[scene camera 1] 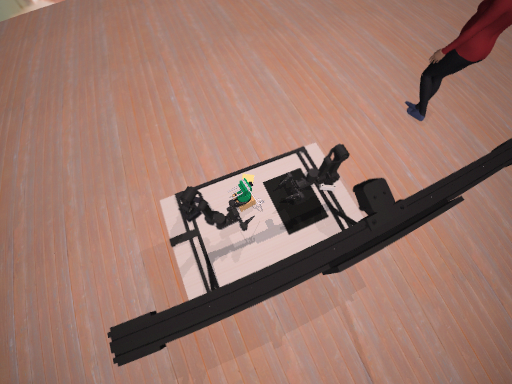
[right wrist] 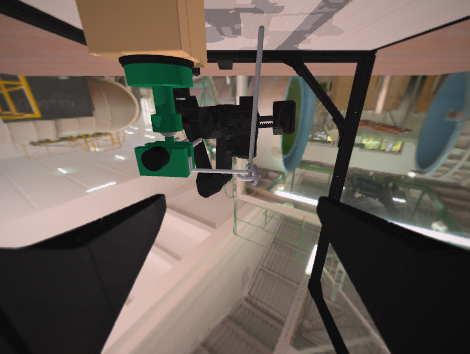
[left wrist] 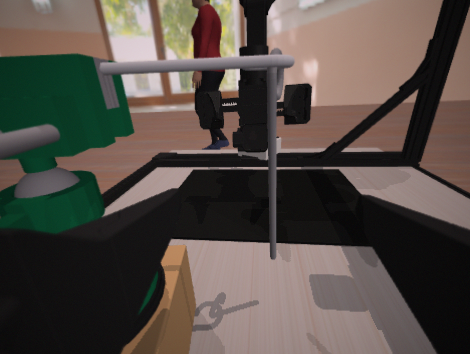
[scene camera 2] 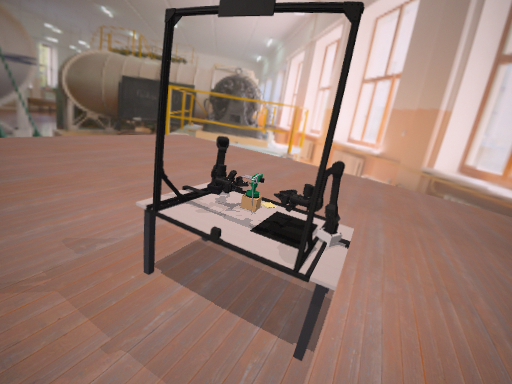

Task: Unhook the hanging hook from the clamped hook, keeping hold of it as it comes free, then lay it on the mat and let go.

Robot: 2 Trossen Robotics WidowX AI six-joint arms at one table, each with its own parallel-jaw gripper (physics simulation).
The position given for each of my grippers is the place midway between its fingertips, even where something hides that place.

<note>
My right gripper (right wrist: 242,202) is open, holding nothing. Also in view: a hanging hook (left wrist: 275,77). I also see my left gripper (left wrist: 267,199), a black mat (scene camera 1: 295,215), a tan block (right wrist: 108,36) and a green base (left wrist: 81,203).
My left gripper shows as well in the right wrist view (right wrist: 246,125). My right gripper shows as well in the left wrist view (left wrist: 250,113). The black mat is seen too in the left wrist view (left wrist: 219,204) and in scene camera 2 (scene camera 2: 286,229).
</note>
